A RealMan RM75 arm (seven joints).
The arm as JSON. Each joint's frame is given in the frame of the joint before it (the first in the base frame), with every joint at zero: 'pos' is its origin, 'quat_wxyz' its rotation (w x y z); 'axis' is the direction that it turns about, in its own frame. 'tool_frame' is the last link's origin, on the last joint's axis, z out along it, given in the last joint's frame.
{
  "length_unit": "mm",
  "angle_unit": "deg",
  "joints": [
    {
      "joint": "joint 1",
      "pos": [
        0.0,
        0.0,
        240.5
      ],
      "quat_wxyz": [
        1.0,
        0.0,
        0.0,
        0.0
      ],
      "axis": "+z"
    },
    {
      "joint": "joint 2",
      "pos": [
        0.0,
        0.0,
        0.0
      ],
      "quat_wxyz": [
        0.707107,
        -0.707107,
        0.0,
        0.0
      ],
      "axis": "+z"
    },
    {
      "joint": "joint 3",
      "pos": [
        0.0,
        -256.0,
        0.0
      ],
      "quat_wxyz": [
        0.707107,
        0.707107,
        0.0,
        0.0
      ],
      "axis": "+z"
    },
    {
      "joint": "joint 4",
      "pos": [
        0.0,
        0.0,
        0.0
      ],
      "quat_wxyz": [
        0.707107,
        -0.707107,
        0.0,
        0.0
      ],
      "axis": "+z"
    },
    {
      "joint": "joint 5",
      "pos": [
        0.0,
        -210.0,
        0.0
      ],
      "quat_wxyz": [
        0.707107,
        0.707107,
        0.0,
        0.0
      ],
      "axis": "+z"
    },
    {
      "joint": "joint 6",
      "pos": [
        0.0,
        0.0,
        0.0
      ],
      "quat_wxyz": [
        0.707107,
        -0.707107,
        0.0,
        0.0
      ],
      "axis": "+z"
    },
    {
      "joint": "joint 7",
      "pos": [
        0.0,
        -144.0,
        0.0
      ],
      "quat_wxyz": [
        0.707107,
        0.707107,
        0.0,
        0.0
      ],
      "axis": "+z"
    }
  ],
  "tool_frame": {
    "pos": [
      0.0,
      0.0,
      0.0
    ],
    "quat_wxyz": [
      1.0,
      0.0,
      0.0,
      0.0
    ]
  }
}
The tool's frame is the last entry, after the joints.
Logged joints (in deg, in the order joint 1, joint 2, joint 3, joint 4, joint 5, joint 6, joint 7), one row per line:
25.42, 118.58, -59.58, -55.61, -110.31, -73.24, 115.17
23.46, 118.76, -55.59, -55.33, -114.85, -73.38, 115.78
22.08, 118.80, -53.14, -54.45, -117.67, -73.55, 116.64
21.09, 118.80, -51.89, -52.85, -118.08, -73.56, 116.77
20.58, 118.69, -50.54, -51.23, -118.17, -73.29, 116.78
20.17, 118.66, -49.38, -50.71, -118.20, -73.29, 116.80
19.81, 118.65, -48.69, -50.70, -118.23, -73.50, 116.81
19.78, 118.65, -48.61, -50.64, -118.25, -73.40, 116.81
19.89, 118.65, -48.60, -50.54, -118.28, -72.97, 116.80
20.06, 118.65, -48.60, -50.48, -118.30, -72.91, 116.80
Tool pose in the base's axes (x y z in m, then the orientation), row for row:
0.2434, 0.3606, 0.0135, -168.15, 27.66, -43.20
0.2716, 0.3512, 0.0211, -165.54, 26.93, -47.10
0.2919, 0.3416, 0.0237, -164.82, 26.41, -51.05
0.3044, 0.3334, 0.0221, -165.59, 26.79, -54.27
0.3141, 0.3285, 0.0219, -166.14, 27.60, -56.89
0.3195, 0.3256, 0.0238, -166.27, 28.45, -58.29
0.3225, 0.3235, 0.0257, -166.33, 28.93, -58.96
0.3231, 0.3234, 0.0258, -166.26, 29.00, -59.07
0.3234, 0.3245, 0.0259, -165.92, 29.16, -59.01
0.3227, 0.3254, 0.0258, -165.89, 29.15, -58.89
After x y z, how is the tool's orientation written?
As angles about the fixed x, y, z axes (roll, pitch, yaw), in degrees.
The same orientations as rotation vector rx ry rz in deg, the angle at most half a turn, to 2 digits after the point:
-143.86, 61.25, 29.81
-139.44, 65.88, 26.02
-136.40, 70.45, 23.68
-134.47, 74.11, 23.68
-132.44, 76.95, 24.20
-130.93, 78.34, 24.82
-130.14, 78.98, 25.19
-129.96, 79.08, 25.18
-129.63, 78.95, 25.12
-129.70, 78.82, 25.12

